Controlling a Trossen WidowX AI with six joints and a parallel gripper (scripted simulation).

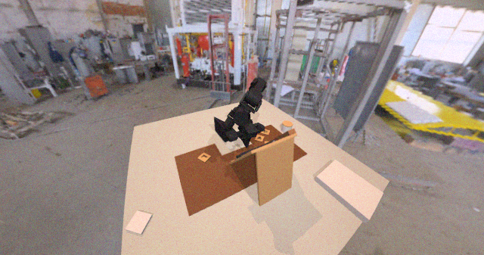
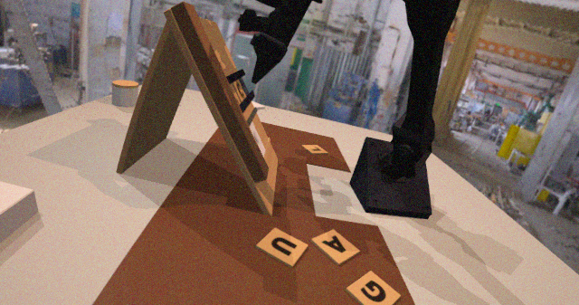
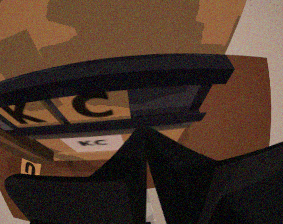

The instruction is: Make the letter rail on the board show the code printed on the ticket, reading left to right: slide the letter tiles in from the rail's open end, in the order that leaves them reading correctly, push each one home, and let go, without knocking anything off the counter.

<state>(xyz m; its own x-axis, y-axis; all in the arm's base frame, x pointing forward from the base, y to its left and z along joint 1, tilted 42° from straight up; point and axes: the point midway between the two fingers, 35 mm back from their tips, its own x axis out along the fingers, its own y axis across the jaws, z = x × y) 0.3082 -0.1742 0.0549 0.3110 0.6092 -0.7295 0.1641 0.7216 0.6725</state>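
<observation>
The white ticket lies 100 mm below my gripper tip, 70 mm to the left of it and 20 mm behind it. The rest, counted from my gripper tip: brown mat 180 mm below, 120 mm behind, 60 mm to the left; letter tile 270 mm to the left, 180 mm below, 70 mm behind; white pad 540 mm to the right, 180 mm below, 50 mm behind.
</observation>
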